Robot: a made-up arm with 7 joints.
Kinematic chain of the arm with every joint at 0, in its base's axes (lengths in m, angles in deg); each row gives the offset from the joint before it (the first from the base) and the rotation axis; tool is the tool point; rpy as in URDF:
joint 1: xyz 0 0 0.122 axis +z
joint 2: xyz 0 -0.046 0.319 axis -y
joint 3: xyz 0 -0.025 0.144 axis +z
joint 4: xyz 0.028 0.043 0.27 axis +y
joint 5: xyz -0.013 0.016 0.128 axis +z
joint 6: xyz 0 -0.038 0.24 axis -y
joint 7: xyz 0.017 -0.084 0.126 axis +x
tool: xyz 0 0 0 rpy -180 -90 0
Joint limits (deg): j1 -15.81..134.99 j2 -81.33..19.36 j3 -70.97..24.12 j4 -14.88..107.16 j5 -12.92..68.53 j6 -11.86..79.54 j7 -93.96..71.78
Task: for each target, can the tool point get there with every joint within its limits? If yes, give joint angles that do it. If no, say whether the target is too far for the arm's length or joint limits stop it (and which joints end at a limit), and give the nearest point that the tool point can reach.
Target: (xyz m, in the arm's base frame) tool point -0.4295 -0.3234 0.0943
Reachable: no: joint limits stop it (at a limit: joint 1, joint 2, joint 3, joint 4, joint 5, joint 6) | nearest point -0.2711 0.0362 0.0719 | short by 0.394 m
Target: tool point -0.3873 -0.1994 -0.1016
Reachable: no: joint limits stop it (at a limit: joint 1, joint 2, joint 3, joint 5, joint 6) | nearest point -0.2872 0.0466 0.0656 | short by 0.314 m
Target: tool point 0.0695 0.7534 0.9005
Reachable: yes | joints 84.98 -39.32 16.21 23.55 52.88 9.07 -46.73
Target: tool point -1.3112 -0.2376 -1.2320
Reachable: no: too far | nearest point -0.4856 0.2214 0.0453 | short by 1.589 m
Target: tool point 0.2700 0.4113 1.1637
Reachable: yes | joints 71.56 -36.87 -44.05 9.32 8.02 63.69 57.01
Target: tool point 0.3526 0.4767 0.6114
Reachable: yes | joints 66.96 -16.17 -1.29 94.52 51.28 30.28 17.99
